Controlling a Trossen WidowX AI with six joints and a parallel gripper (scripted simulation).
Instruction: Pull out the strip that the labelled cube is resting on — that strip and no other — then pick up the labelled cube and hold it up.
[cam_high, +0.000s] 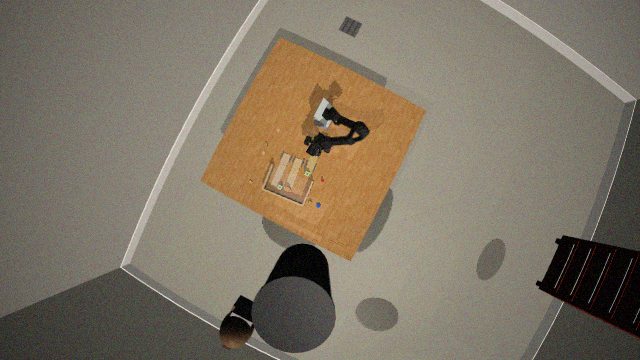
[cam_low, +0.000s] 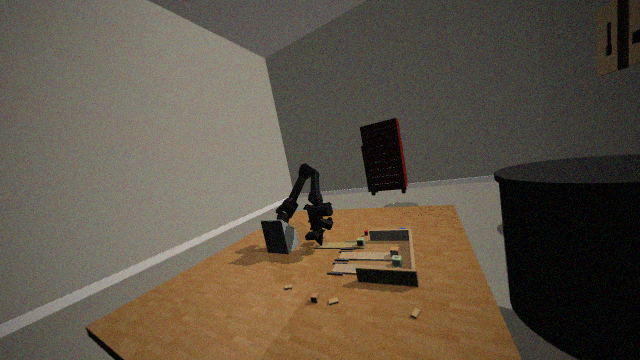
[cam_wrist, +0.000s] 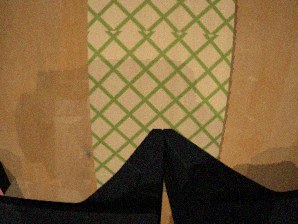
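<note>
Right now my gripper tip is 100 mm short of the cross-hatched strip and 10 mm to the right of it.
</note>
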